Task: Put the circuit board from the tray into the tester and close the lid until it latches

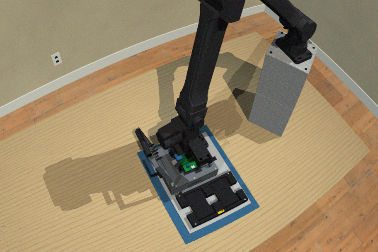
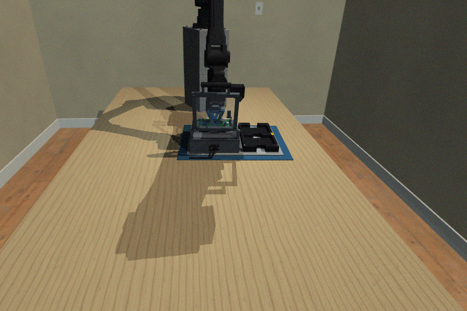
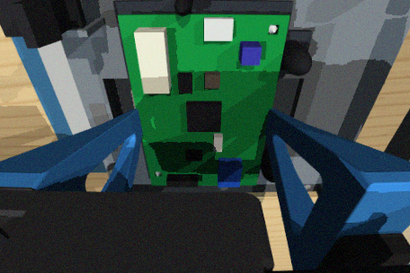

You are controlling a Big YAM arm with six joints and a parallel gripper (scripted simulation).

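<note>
The green circuit board is right at my hand. Round my hand: grey tester: 3 cm ahead, 3 cm to the left, 3 cm above; black latch hook: 6 cm behind, 6 cm to the left; lid: 12 cm ahead, 1 cm to the right, 10 cm above.
</note>
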